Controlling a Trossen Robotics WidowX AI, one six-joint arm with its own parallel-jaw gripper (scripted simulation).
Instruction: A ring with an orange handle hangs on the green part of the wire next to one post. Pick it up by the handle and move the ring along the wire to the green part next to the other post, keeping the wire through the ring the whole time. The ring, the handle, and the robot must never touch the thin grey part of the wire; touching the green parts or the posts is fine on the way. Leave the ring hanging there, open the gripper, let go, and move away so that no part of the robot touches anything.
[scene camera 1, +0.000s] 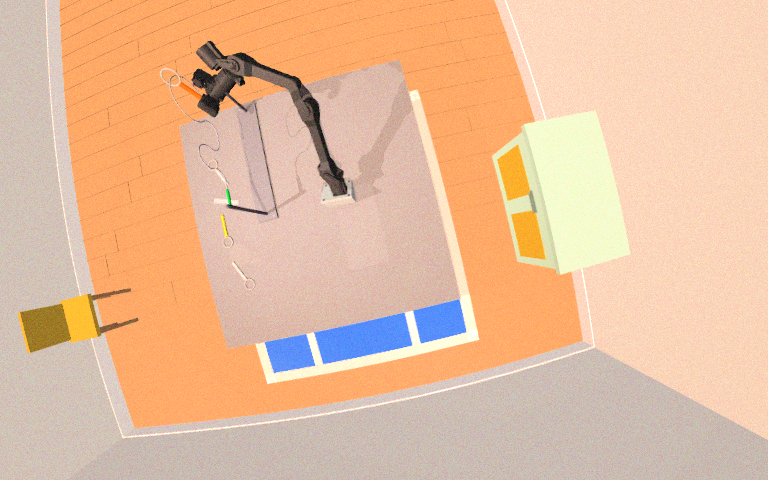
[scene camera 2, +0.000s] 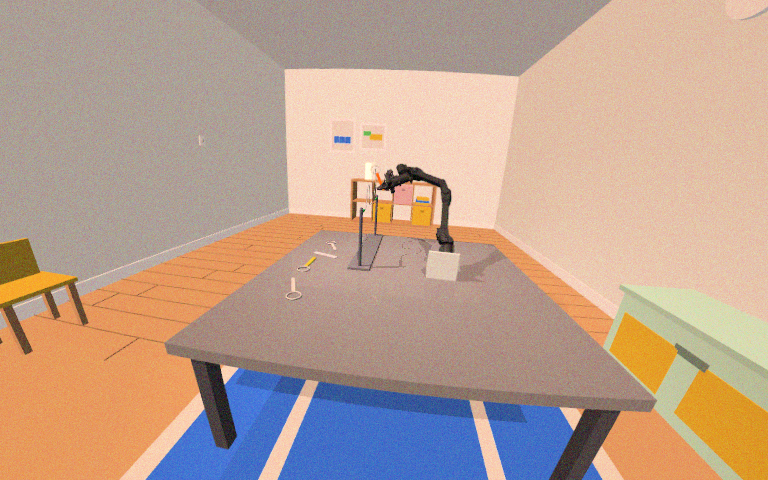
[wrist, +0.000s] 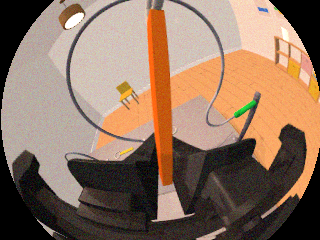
Labels:
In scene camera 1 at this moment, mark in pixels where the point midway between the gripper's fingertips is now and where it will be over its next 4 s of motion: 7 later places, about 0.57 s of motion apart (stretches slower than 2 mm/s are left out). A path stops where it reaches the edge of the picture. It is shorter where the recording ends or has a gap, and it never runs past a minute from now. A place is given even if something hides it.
My gripper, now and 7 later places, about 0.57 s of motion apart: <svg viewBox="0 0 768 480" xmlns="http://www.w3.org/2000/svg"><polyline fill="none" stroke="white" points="204,108 204,106 204,104 203,101 202,99 201,96 199,93 197,90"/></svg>

